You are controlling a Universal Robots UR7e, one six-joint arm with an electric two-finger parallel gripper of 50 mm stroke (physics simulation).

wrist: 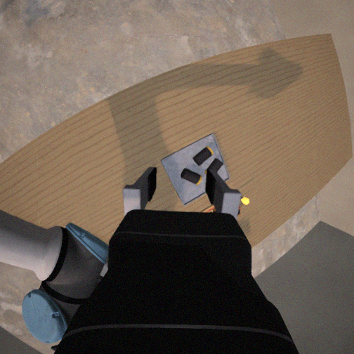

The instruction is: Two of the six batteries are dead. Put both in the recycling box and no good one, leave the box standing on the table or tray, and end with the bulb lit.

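My gripper is open and empty, high above the table. Beyond and between its fingers, a square grey tray lies at an angle on the table. Three dark batteries with yellow-orange ends show on it: one battery lies in the upper part, a second battery lies below it, and a third battery is partly covered by the right finger. A bright yellow bulb, seemingly lit, shows just right of the right finger. A small orange-red part beside the bulb is mostly hidden by the gripper. The recycling box does not show.
The wooden table has curved edges, with a mottled stone-like floor beyond its upper edge. The arm's white and blue joints show at the lower left. Shadows of the arm fall across the table's left and upper parts.
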